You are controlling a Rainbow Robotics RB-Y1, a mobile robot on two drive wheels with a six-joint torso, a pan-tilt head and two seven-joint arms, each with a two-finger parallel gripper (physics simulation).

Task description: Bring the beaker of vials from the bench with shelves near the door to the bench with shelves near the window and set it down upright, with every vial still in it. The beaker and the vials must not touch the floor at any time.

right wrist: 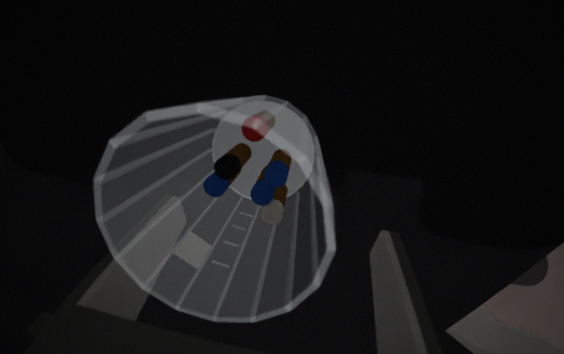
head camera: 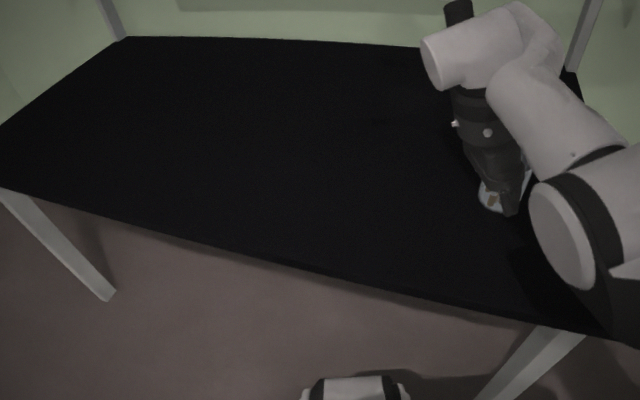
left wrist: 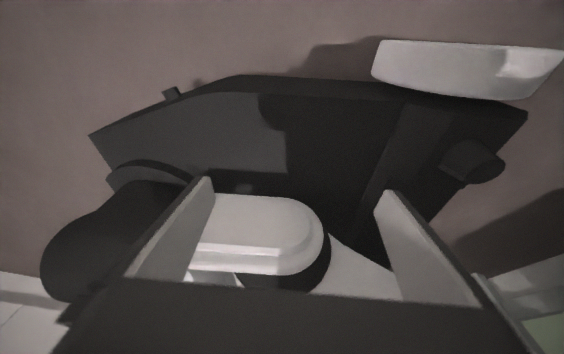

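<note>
The clear beaker stands on the black bench top, near the right end in the head view and mostly hidden by my arm there. Several brown vials with red, black, blue and white caps are inside it. My right gripper is open around the beaker's side; in the right wrist view one finger shows through the glass and the other stands apart from it at the right. My left gripper is open and empty, above my own base, away from the bench.
Grey shelf posts rise at the bench's back corners before a green wall. Pale bench legs stand on the brownish floor. Part of my white and black base shows.
</note>
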